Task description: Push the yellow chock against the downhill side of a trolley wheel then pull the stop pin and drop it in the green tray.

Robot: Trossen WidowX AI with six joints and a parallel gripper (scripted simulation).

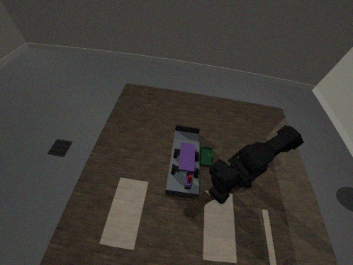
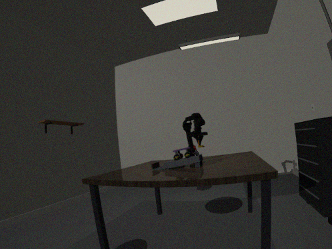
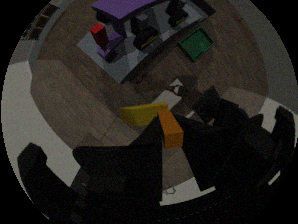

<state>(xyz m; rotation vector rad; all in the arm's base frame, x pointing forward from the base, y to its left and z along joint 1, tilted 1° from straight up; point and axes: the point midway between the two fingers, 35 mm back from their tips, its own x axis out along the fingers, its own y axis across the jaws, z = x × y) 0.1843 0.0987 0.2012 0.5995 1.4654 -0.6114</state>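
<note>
Right now the yellow chock is 10 mm ahead of my gripper tip, 20 mm to the left of it and 10 mm below it. From my gripper tip the other things lie so: red-headed stop pin (130 mm ahead, 30 mm to the right, 40 mm below); dark raised ramp end (110 mm ahead, 390 mm to the right, 150 mm below); purple trolley (140 mm ahead, 130 mm to the right, 60 mm below).
</note>
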